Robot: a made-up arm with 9 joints. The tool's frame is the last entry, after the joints.
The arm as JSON. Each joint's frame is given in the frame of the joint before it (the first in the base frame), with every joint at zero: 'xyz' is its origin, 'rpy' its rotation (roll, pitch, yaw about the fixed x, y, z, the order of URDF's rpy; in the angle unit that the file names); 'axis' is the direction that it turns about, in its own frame. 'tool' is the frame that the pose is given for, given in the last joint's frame.
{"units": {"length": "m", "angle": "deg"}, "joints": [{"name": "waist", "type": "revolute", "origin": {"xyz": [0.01, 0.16, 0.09], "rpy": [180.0, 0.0, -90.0]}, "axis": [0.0, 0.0, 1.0]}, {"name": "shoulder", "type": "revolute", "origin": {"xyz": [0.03, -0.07, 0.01], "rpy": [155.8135, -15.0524, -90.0]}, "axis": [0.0, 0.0, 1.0]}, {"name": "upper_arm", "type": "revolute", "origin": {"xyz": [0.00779, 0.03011, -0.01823], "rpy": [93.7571, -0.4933, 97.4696]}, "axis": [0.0, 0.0, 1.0]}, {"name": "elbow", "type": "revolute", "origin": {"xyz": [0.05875, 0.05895, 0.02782], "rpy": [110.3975, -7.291, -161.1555]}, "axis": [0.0, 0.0, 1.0]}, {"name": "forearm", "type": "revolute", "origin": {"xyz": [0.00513, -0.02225, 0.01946], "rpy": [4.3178, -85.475, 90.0]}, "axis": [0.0, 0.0, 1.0]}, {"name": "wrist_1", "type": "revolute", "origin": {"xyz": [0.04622, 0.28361, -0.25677], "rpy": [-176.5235, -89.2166, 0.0]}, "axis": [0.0, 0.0, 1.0]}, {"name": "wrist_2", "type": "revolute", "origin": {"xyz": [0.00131, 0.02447, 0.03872], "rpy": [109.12, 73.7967, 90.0]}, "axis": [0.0, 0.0, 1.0]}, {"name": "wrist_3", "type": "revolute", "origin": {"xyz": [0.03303, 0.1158, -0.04], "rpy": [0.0, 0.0, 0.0]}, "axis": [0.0, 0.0, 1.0]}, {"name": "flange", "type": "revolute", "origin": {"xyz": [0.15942, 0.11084, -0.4], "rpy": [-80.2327, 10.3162, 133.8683]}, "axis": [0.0, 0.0, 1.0]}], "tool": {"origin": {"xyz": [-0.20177, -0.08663, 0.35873], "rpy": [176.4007, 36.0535, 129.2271]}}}
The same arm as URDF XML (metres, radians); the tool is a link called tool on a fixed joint. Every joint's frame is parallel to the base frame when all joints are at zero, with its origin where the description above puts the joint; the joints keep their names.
<robot name="arm">
<joint name="tool_fixed" type="fixed"><parent link="link9"/><child link="tool"/><origin xyz="-0.18 0.38 -0.01" rpy="1.4993 0.8847 -0.2496"/></joint>
<joint name="flange" type="continuous"><parent link="link8"/><child link="link9"/><origin xyz="0.4 -0.16 -0.11"/><axis xyz="-0.166905 0.876824 0.450912"/></joint>
<joint name="wrist_3" type="continuous"><parent link="link7"/><child link="link8"/><origin xyz="0.04 -0.12 0.01"/><axis xyz="-1 0 0"/></joint>
<joint name="wrist_2" type="continuous"><parent link="link6"/><child link="link7"/><origin xyz="0.01 -0.02 0.04"/><axis xyz="-1 0 0"/></joint>
<joint name="wrist_1" type="continuous"><parent link="link5"/><child link="link6"/><origin xyz="0.16 0.35 0.02"/><axis xyz="0.091401 0.092501 0.991509"/></joint>
<joint name="forearm" type="continuous"><parent link="link4"/><child link="link5"/><origin xyz="-0.02 -0.01 0.02"/><axis xyz="-0.946255 -0.306885 0.102095"/></joint>
<joint name="elbow" type="continuous"><parent link="link3"/><child link="link4"/><origin xyz="0.03 0.08 0.02"/><axis xyz="0.0208 0.0121 0.99971"/></joint>
<joint name="upper_arm" type="continuous"><parent link="link2"/><child link="link3"/><origin xyz="0 0.02 -0.03"/><axis xyz="0.92598 0.091998 -0.366192"/></joint>
<joint name="shoulder" type="continuous"><parent link="link1"/><child link="link2"/><origin xyz="0.07 -0.03 -0.01"/><axis xyz="0.236905 0.409708 0.880917"/></joint>
<joint name="waist" type="continuous"><parent link="base_link"/><child link="link1"/><origin xyz="0.01 0.16 0.09"/><axis xyz="0 0 -1"/></joint>
<link name="base_link"/>
<link name="link1"/>
<link name="link2"/>
<link name="link3"/>
<link name="link4"/>
<link name="link5"/>
<link name="link6"/>
<link name="link7"/>
<link name="link8"/>
<link name="link9"/>
<link name="tool"/>
</robot>

